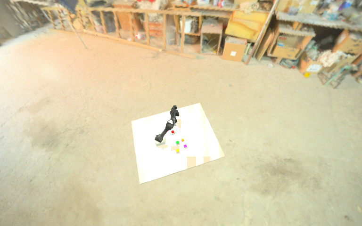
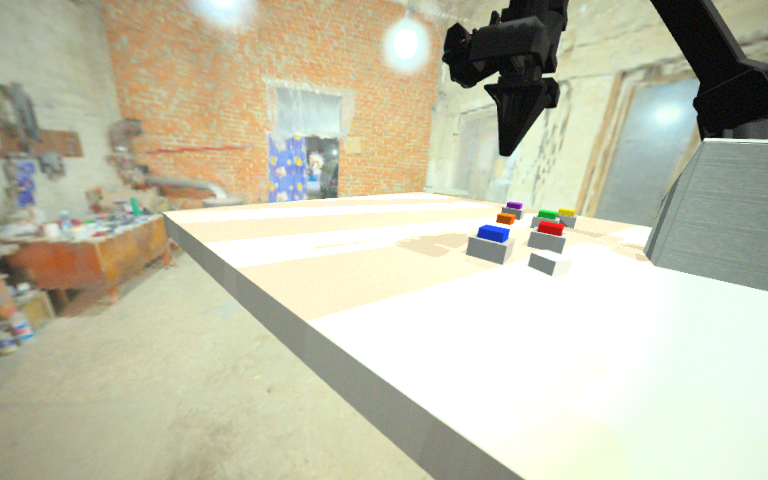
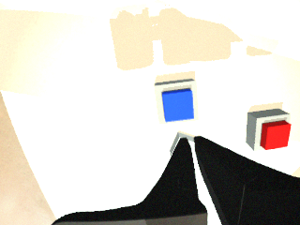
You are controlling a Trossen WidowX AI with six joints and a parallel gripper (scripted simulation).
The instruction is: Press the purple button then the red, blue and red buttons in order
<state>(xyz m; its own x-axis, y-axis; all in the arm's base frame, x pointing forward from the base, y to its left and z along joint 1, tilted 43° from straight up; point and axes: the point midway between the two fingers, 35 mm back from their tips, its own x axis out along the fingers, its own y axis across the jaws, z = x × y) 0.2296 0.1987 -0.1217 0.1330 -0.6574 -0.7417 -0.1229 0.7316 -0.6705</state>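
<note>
Now: the red button 40 mm behind my gripper tip, 130 mm to the right of it and 100 mm below it. The rest, counted from my gripper tip: small white block (70 mm behind, 20 mm to the right, 120 mm below); then green button (300 mm to the right, 100 mm below); then blue button (100 mm below).
</note>
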